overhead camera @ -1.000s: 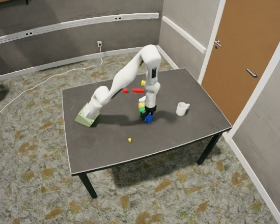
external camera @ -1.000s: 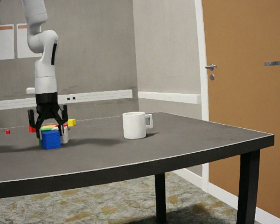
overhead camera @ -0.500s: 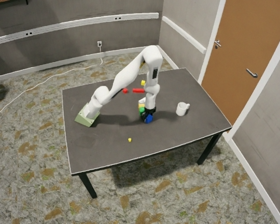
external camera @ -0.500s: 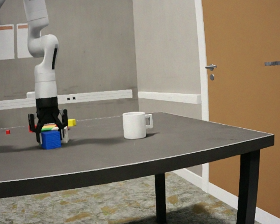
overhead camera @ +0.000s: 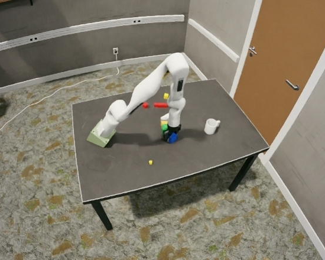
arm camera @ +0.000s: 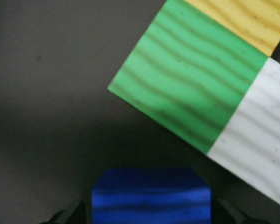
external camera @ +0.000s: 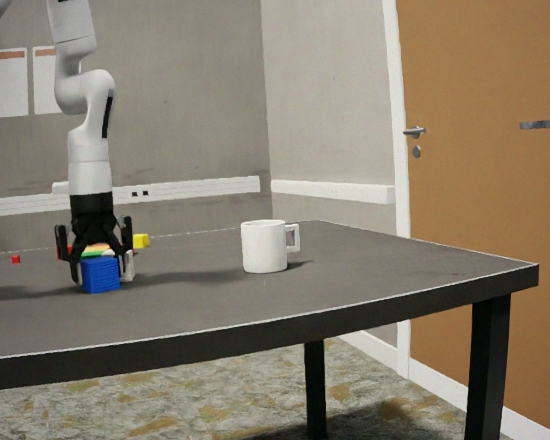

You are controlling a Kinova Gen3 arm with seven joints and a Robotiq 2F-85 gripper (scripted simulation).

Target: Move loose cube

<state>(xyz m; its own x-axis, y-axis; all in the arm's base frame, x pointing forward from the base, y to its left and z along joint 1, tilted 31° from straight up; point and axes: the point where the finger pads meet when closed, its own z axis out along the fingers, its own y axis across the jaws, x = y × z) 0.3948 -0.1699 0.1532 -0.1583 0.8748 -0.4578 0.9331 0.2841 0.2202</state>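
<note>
My gripper is now right at the blue cube. The rest, counted from my hand: white mug: 300 mm ahead, 70 mm to the right, 10 mm above; tiny yellow cube: 220 mm behind, 100 mm to the right, 20 mm below; red bar: 320 mm to the left, 120 mm ahead, 10 mm below.
</note>
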